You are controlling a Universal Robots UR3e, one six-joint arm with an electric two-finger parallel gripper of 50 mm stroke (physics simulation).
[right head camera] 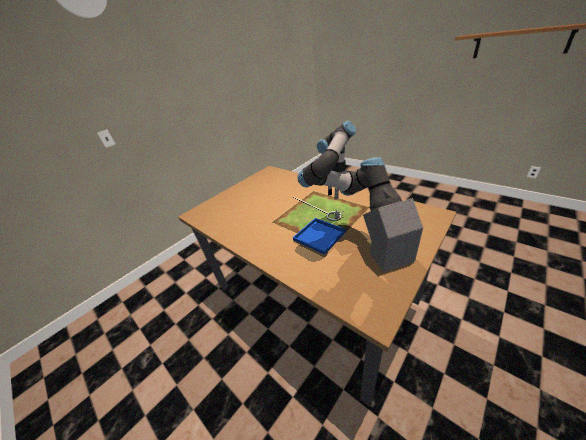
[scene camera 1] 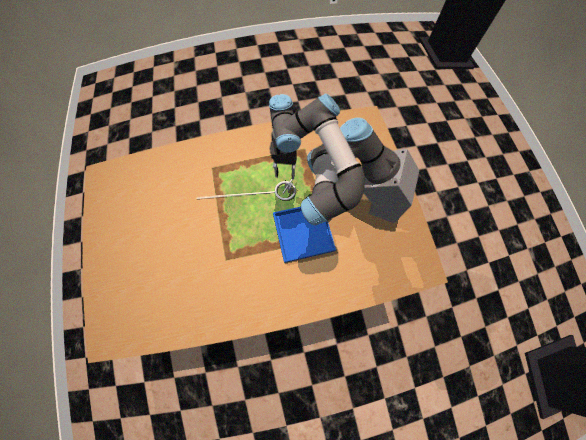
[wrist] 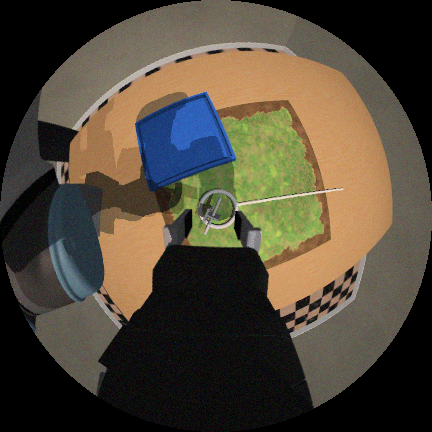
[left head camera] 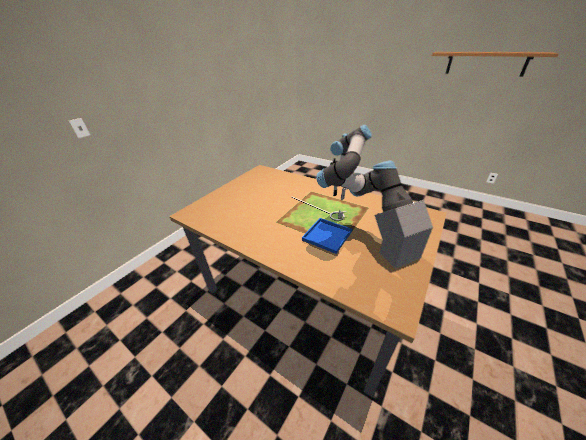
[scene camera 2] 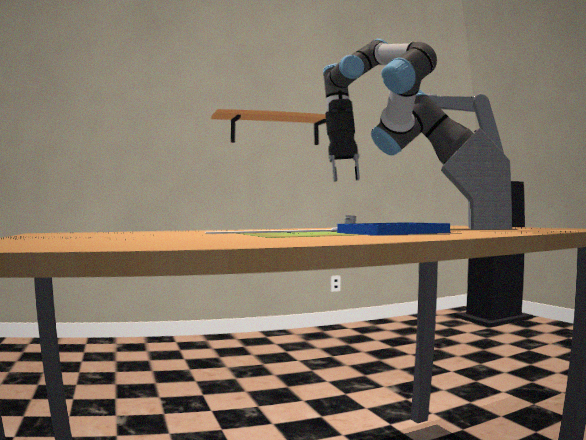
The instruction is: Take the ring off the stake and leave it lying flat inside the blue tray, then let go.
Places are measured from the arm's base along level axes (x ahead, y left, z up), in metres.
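Pixels of known places: gripper, between the fingertips: (right head camera: 333,197) (scene camera 1: 285,176) (wrist: 212,218) (left head camera: 338,197) (scene camera 2: 346,180); arm's base, origin of its link: (right head camera: 386,206) (scene camera 1: 382,168) (left head camera: 397,207) (scene camera 2: 459,149).
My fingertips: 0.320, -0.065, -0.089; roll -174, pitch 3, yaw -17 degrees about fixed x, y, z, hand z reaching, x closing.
Observation:
For each thing: its top centre in the pictures, then the offset to it from my fingertips, as dx, dy, dz. "*": a spot on its surface instead. Level surfaces: height alone.
- pale grey ring, a spot on its surface: (wrist: 231,221) * +0.021, -0.034, -0.120
- small grey stake, centre of its top: (wrist: 212,216) (scene camera 2: 349,214) (scene camera 1: 287,184) -0.009, -0.010, -0.088
- thin pale rod, a spot on its surface: (wrist: 290,196) * +0.163, -0.015, -0.123
- shallow blue tray, centre of its top: (scene camera 2: 393,223) (wrist: 176,133) (scene camera 1: 303,230) (right head camera: 319,233) (left head camera: 327,232) -0.041, +0.177, -0.108
- patterned green mat, height of its surface: dz -0.129
- wooden table, height of its surface: dz -0.129
A pale grey ring (scene camera 1: 285,199) (wrist: 231,221) lies low around the small grey stake (scene camera 1: 287,187) (scene camera 2: 350,219) (wrist: 212,215) on the green mat. A thin pale rod (scene camera 1: 235,195) (wrist: 290,196) runs out from the ring's edge; whether it is joined to the ring I cannot tell. The shallow blue tray (left head camera: 327,236) (scene camera 1: 302,240) (scene camera 2: 395,228) (wrist: 200,125) is beside the stake, with no ring in it. My gripper (scene camera 1: 285,175) (scene camera 2: 346,179) (wrist: 212,218) is open and empty, pointing down, well above the table and roughly over the stake. In scene camera 2 the tray's height hides most of the ring.
The patterned green mat (scene camera 1: 250,215) (wrist: 270,160) has brown edges, and the tray overlaps one corner. The grey arm base (left head camera: 405,240) stands at one end of the wooden table (scene camera 1: 160,280). A wall shelf (scene camera 2: 270,116) shows behind the arm.

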